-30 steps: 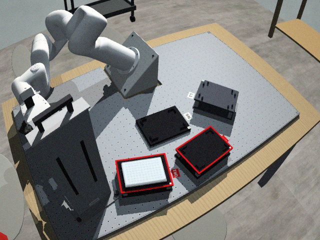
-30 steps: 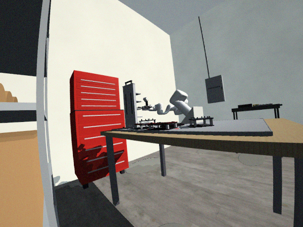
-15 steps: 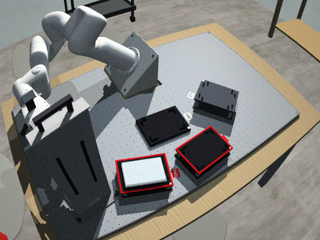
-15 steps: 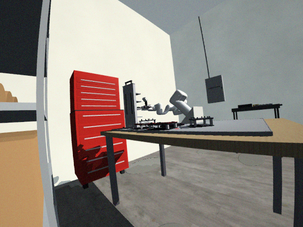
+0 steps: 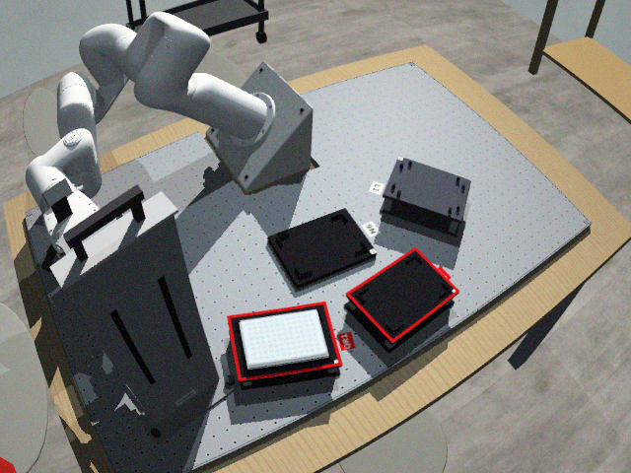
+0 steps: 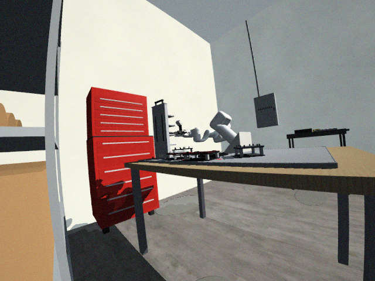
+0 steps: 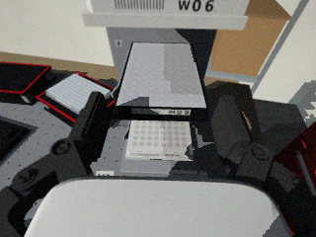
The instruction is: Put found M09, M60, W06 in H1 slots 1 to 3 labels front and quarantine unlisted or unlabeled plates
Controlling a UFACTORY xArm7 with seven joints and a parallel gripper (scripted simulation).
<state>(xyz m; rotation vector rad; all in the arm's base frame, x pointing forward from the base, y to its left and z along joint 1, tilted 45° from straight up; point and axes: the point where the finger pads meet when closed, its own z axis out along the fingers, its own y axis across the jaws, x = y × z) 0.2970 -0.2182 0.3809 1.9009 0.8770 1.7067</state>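
The dark-framed plate lies 80 mm ahead of my hand, 20 mm below it and 10 mm to the left of it. Also, from my hand: handle: 250 mm above, 160 mm ahead, 30 mm to the left; plate hotel H1: 160 mm ahead, 30 mm to the left, 10 mm above; white well plate: 220 mm to the left, 170 mm ahead, 150 mm below.
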